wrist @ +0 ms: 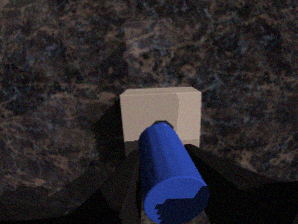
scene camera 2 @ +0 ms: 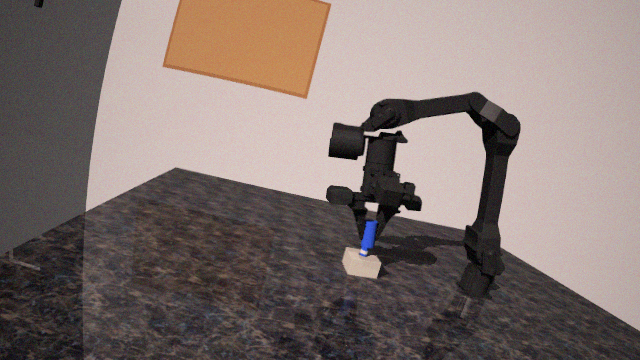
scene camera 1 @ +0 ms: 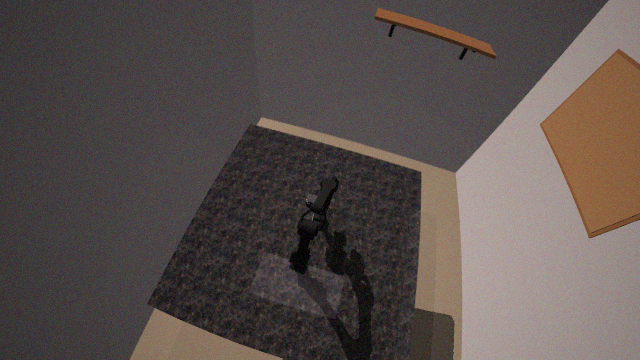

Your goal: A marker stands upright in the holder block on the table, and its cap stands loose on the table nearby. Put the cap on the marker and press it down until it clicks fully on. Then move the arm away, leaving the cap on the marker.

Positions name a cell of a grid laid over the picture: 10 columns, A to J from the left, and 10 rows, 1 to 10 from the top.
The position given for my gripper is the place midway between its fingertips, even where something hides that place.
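Scene camera 2 shows me my gripper (scene camera 2: F7). The wrist view has the gripper in it as well (wrist: F7), so I see my own gripper there too.
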